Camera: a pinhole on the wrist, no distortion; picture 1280 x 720 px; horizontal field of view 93.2 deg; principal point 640.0 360.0 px. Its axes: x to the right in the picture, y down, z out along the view. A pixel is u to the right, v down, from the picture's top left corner.
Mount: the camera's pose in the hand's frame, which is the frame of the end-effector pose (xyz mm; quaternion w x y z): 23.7 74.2 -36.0 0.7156 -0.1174 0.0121 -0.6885
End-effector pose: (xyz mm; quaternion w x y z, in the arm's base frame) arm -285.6 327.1 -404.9 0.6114 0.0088 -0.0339 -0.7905
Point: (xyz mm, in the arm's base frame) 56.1 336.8 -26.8
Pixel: 307.5 102.2
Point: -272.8 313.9 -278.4
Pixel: 938.6 189.3
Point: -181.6 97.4 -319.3
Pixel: outside the picture
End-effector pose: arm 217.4 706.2 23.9 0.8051 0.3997 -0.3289 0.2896
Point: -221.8 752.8 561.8
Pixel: 61.4 444.6
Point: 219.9 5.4 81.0
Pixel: 1186.4 83.9
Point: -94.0 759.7 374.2
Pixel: 47.0 407.3
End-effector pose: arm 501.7 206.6 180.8 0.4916 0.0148 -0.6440 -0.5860
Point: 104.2 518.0 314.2
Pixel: 842.0 329.8
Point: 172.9 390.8 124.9
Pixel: 1180.1 225.0
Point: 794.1 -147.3 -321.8
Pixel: behind the camera
